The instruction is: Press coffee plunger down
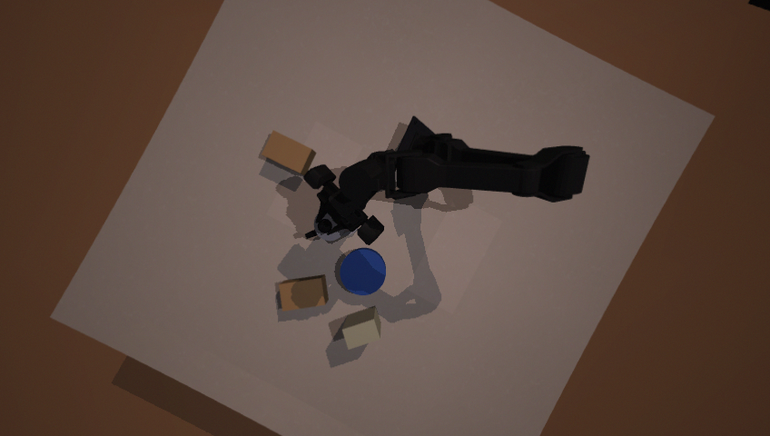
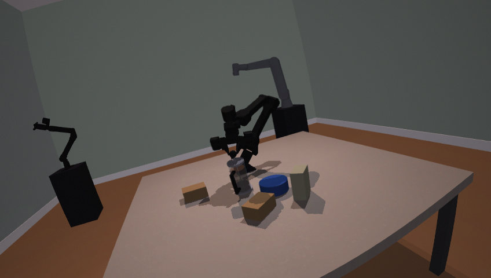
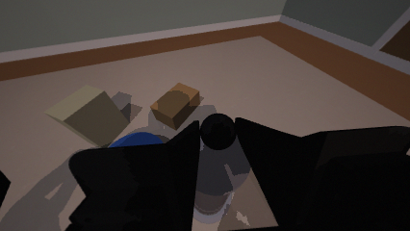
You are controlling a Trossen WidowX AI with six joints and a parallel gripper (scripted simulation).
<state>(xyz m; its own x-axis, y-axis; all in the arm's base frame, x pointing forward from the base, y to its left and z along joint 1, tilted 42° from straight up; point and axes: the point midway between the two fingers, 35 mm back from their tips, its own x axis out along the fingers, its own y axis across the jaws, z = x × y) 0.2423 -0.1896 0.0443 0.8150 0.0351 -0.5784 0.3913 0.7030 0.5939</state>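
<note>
The coffee press is 90 mm below my gripper tip. The rest, counted from my gripper tip: beige box 200 mm ahead, 170 mm to the left, 130 mm below.
</note>
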